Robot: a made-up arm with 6 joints. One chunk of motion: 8 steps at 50 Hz.
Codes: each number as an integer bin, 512 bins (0 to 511) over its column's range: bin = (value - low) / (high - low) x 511, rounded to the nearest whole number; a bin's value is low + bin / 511 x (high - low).
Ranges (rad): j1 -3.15..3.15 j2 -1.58..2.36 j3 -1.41..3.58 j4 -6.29..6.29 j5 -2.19..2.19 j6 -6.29..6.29
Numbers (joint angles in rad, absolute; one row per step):
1: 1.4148 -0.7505 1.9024 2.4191 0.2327 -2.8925
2: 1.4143 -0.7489 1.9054 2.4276 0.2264 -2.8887
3: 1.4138 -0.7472 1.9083 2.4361 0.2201 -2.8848
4: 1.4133 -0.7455 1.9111 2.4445 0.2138 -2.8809
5: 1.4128 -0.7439 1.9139 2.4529 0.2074 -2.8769
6: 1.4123 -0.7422 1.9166 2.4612 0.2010 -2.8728
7: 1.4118 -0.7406 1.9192 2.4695 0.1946 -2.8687
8: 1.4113 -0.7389 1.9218 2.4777 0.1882 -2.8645
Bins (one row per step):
1: 370 108 339 354 283 138
2: 370 108 340 354 282 138
3: 370 108 340 354 281 138
4: 370 108 340 355 280 138
5: 370 108 340 355 280 139
6: 370 109 341 355 279 139
7: 370 109 341 356 278 139
8: 370 109 341 356 277 139

